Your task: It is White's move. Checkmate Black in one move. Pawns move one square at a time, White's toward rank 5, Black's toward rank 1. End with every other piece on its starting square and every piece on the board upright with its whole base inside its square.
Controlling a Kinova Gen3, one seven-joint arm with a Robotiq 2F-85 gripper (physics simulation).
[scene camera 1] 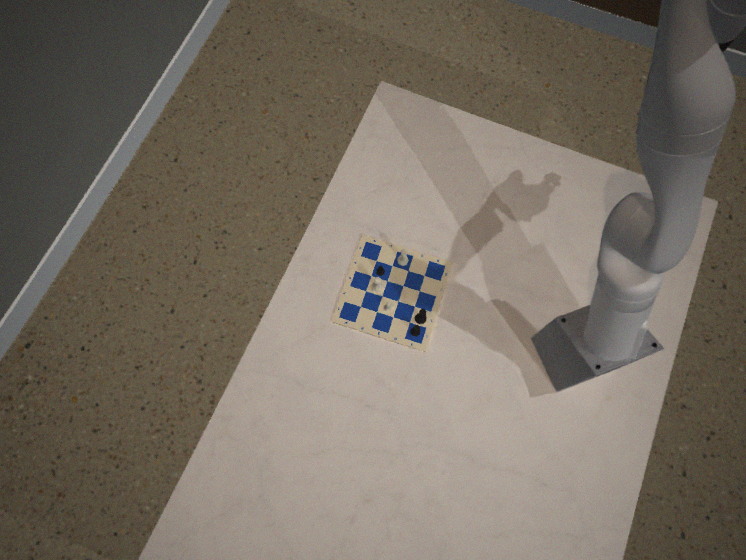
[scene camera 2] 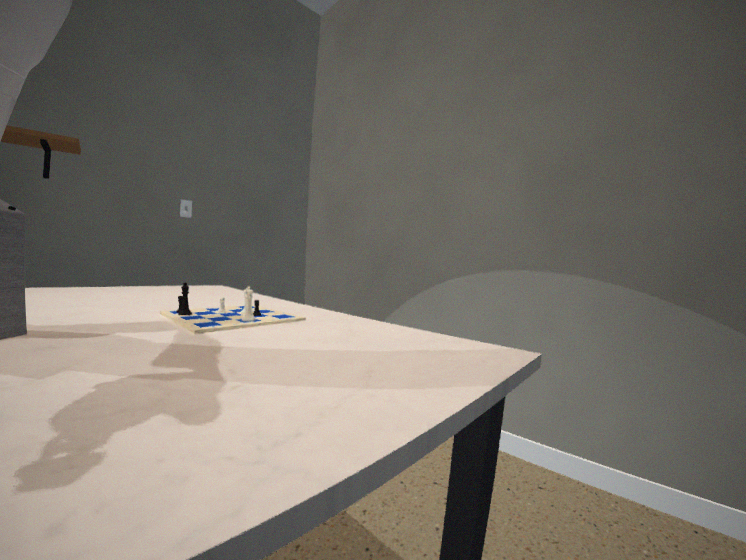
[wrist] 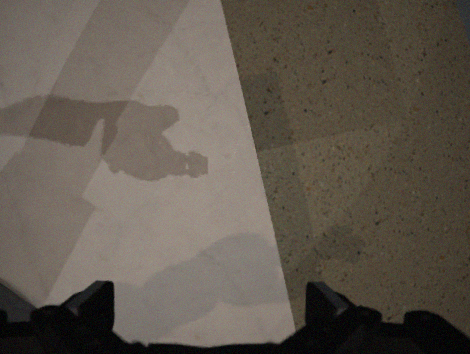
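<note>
The blue-and-cream board lies on the table. In scene camera 1 a tall white piece stands on the middle blue square of the top row. A small black piece stands on blue beside it, a white piece on cream below that, and a small white piece on cream further down. A tall black piece stands at the right edge, next to a shorter black piece on the lower-right corner square. My gripper is open and empty, high above the table's edge, away from the board.
The white table carries the arm's grey base block to the right of the board. The arm rises above it. Arm shadows fall across the table. Speckled floor lies beyond the table's edge.
</note>
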